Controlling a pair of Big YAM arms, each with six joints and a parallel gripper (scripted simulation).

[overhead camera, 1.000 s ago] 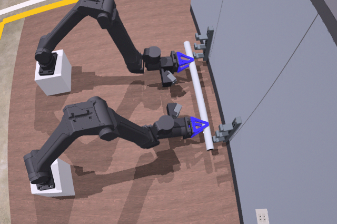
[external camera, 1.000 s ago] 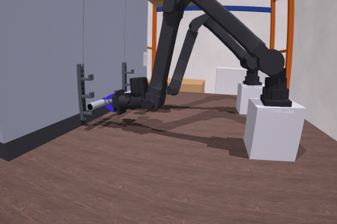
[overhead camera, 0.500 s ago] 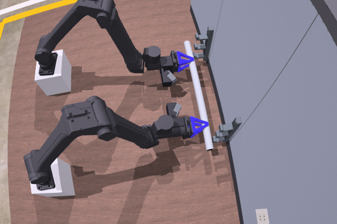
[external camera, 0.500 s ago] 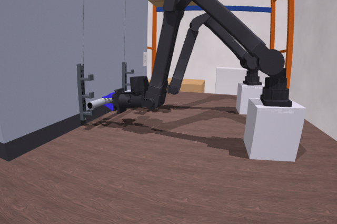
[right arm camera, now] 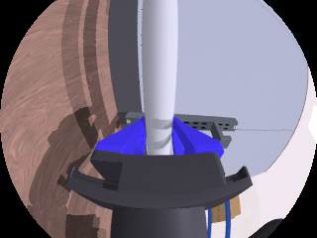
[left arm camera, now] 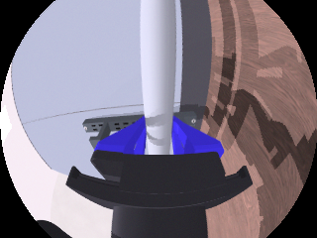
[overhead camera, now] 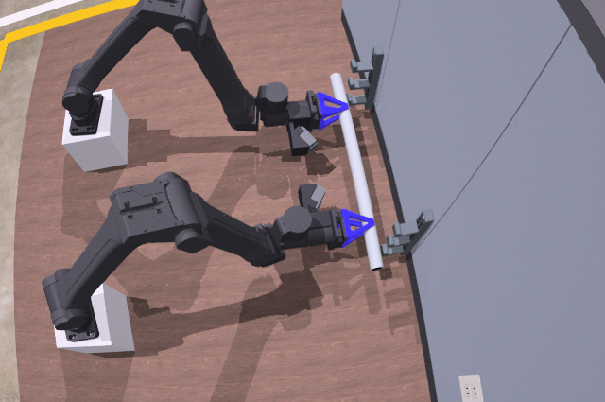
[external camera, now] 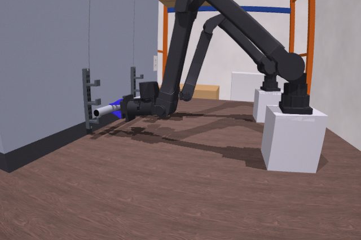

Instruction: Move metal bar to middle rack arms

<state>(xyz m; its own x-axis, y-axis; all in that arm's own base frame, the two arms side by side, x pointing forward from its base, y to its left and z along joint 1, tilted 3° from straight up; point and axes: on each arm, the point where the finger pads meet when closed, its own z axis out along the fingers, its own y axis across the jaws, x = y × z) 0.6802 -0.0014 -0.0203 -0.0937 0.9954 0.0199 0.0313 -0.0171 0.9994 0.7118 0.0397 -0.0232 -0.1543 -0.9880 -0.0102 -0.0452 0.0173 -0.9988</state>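
My left hand is 150 mm to the left of the metal bar and 10 mm short of it. Round my left hand: grey wall panel: 340 mm above, 250 mm ahead, 170 mm to the right.
The metal bar is 10 mm behind my right hand and 150 mm to the left of it. Also, from my right hand: grey wall panel 240 mm ahead, 130 mm to the left, 340 mm above.
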